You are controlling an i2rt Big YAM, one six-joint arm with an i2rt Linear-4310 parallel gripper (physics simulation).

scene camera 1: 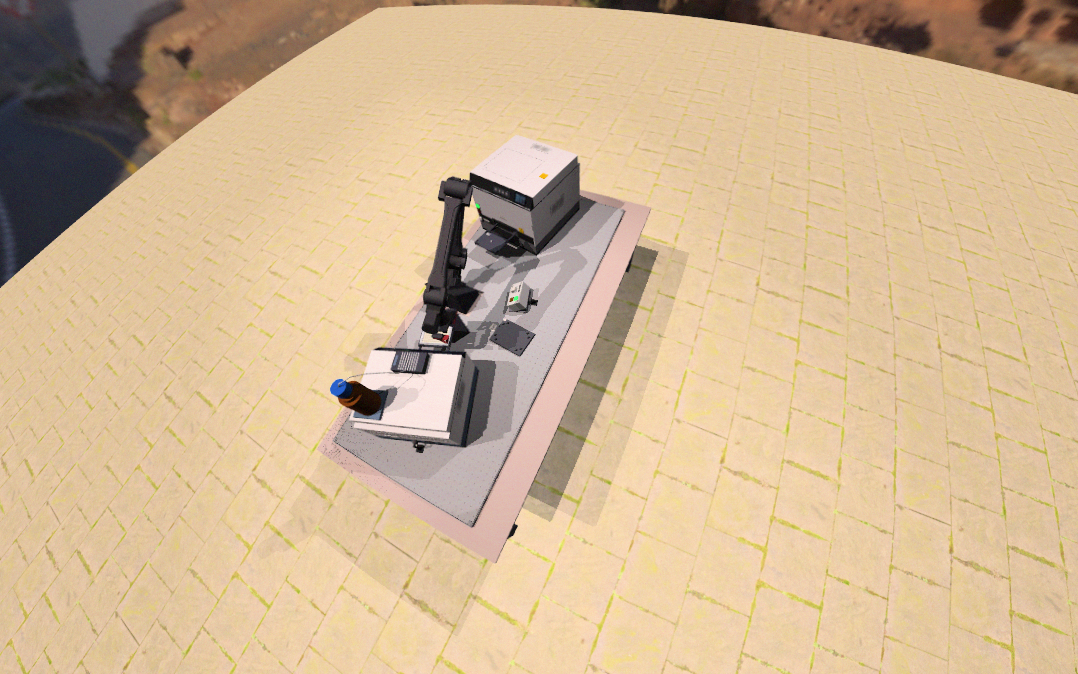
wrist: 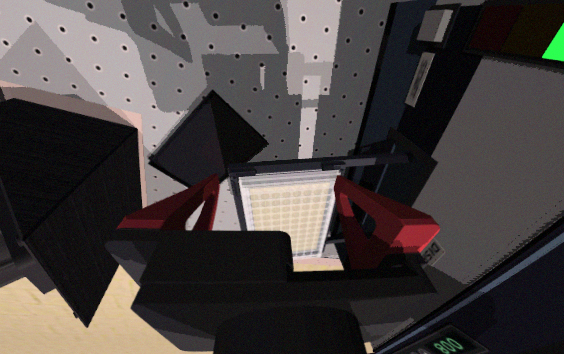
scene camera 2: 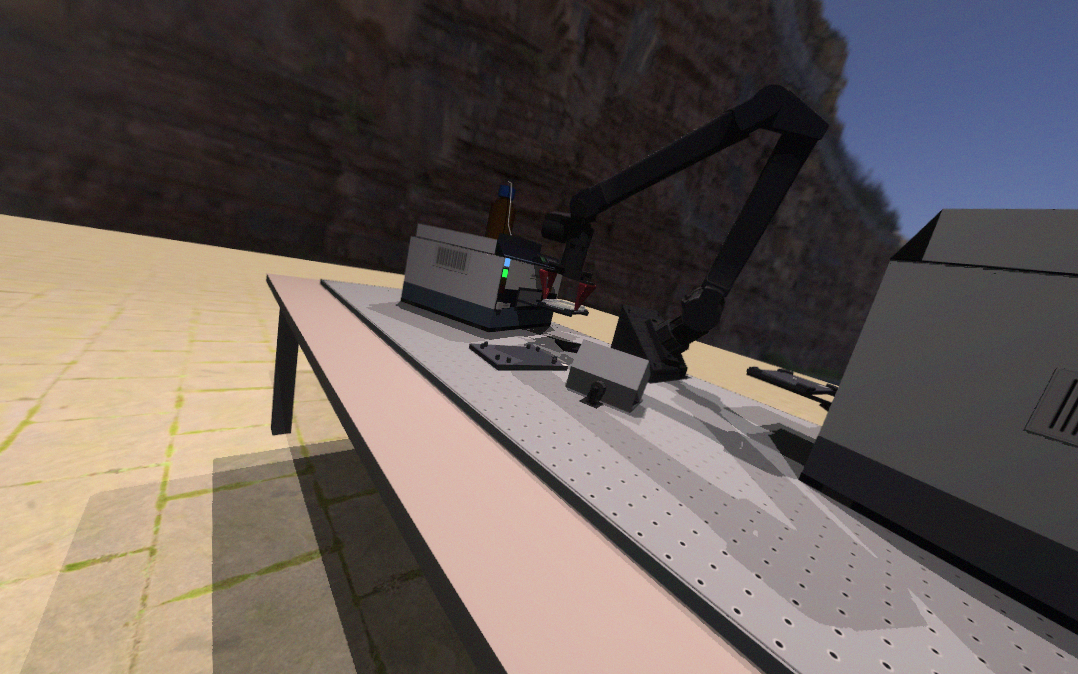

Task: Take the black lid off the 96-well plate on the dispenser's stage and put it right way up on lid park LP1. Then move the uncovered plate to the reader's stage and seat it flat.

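Frame: origin at the arm's base, x left, y back, z up, level; metres.
Where they show: gripper, fingertip midpoint: (scene camera 1: 449, 333) (wrist: 278, 180) (scene camera 2: 559, 304); arm's base at its link origin: (scene camera 1: 451, 285) (wrist: 33, 229) (scene camera 2: 662, 342).
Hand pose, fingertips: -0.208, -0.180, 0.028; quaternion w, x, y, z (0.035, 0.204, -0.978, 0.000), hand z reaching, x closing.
Note:
Each offset is from my fingertips to the top centre of the thing, as dx, dy, dz. "*": to the spot under its first point.
The 96-well plate {-0.038, +0.051, +0.004} (wrist: 290, 215) (scene camera 2: 562, 306) sits on the dispenser's stage {-0.070, +0.035, -0.005} (wrist: 285, 163); its pale wells show, with no black lid over them. A dark, two-toned square {* +0.075, +0.054, -0.101} (wrist: 195, 142) (scene camera 1: 456, 327) (scene camera 2: 562, 345), apparently the black lid, lies on the breadboard beside the stage; which side is up cannot be told. My gripper (wrist: 278, 180) (scene camera 2: 564, 298) (scene camera 1: 442, 337) is open and empty at the plate. In the wrist view its right fingertip is by the plate's right rim, the left one farther off. The pinned dark pad {* +0.148, -0.202, -0.094} (scene camera 1: 512, 337) (scene camera 2: 515, 356), apparently LP1, bears no lid.
The dispenser (scene camera 1: 413, 397) (scene camera 2: 453, 274) stands close beside the gripper, with a brown bottle {* -0.387, -0.047, +0.247} (scene camera 1: 361, 397) (scene camera 2: 499, 216) on it. The reader {+0.810, +0.131, +0.240} (scene camera 1: 524, 186) (scene camera 2: 953, 357) stands at the other end, its stage {+0.538, +0.151, +0.000} (scene camera 1: 491, 238) (scene camera 2: 783, 379) out. A small control box {+0.323, -0.123, -0.020} (scene camera 1: 518, 297) (scene camera 2: 608, 373) stands between.

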